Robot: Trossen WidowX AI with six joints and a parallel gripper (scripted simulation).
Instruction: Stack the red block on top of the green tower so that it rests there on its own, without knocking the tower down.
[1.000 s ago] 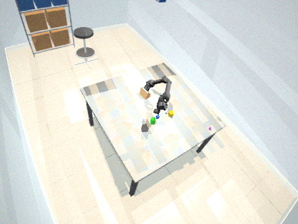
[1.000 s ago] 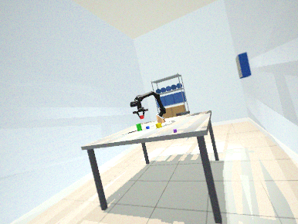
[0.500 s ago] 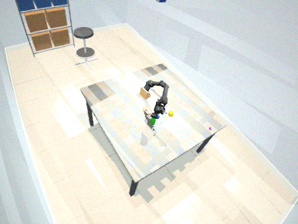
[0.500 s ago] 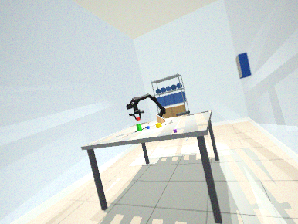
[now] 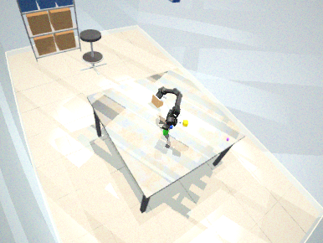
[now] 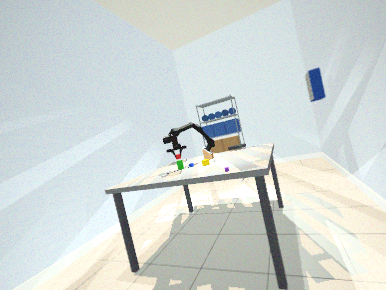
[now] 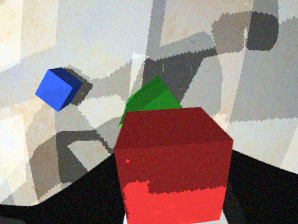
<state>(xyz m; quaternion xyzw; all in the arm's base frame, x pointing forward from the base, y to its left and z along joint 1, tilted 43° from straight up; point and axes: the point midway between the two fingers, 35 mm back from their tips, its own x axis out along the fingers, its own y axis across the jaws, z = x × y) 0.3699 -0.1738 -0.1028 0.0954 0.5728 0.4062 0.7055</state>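
The blue block lies 2 cm behind my gripper tip, 10 cm to the left of it and 9 cm below it. The rest, counted from my gripper tip: yellow block: 4 cm ahead, 26 cm to the left, 8 cm below; red block: 1 cm above; small purple block: 45 cm ahead, 50 cm to the left, 10 cm below.
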